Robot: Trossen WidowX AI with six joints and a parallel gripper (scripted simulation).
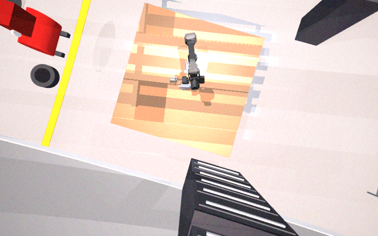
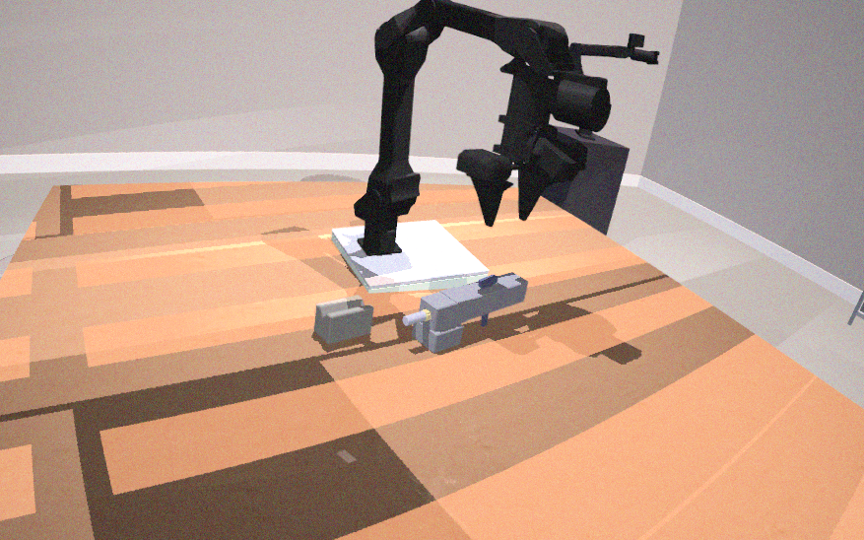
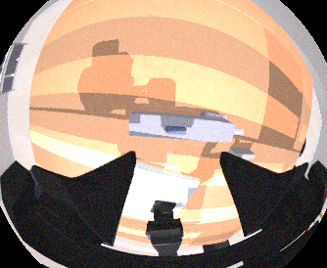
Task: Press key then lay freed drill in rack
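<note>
Right now my gripper tip is 20 mm short of the pale yellow drill, 80 mm to the left of it and 120 mm above it. The rest, counted from my gripper tip: grey housing block: 30 mm to the right, 130 mm below; then blue key: 120 mm below; then grey rack: 30 mm behind, 210 mm to the right, 150 mm below.
</note>
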